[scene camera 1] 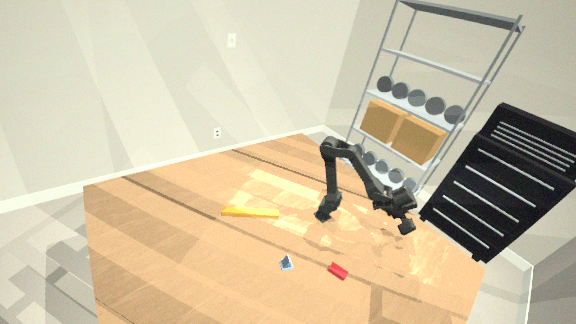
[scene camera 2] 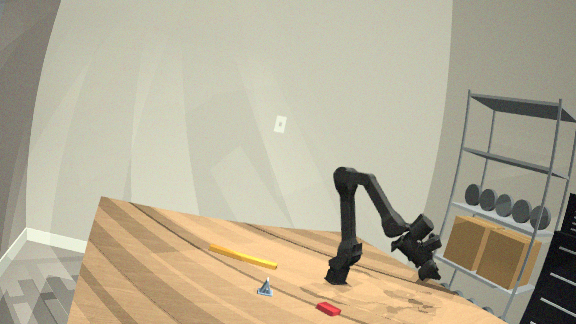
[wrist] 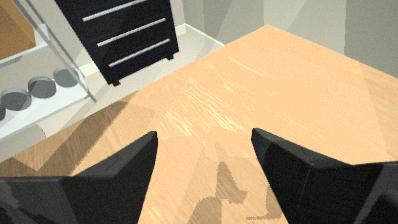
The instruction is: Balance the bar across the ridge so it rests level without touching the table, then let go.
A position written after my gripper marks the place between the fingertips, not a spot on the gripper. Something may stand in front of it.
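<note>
Nothing is held by my gripper (scene camera 2: 439, 274), which is open. I can see the gripper in the wrist view as well (wrist: 205, 135).
</note>
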